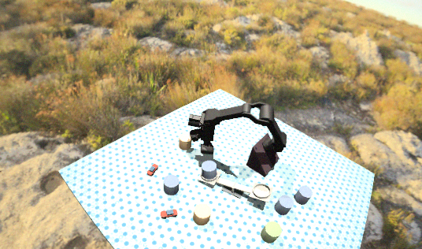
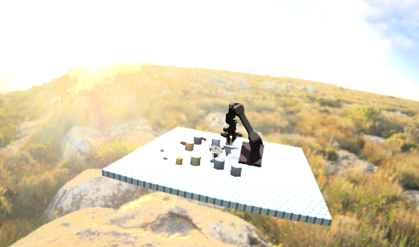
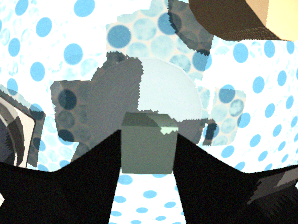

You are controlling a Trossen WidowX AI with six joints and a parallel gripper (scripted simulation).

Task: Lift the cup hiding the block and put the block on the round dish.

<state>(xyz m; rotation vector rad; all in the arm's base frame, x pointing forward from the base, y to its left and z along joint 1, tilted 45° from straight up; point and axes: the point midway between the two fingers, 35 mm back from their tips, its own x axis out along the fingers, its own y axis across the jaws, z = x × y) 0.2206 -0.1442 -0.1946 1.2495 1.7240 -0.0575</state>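
The pale round dish lies 3 cm below my gripper tip. Round my gripper tip: green block: 1 cm above; then grey cup: 11 cm ahead, 10 cm to the left, 2 cm above; then balance beam: 7 cm ahead, 25 cm to the left.
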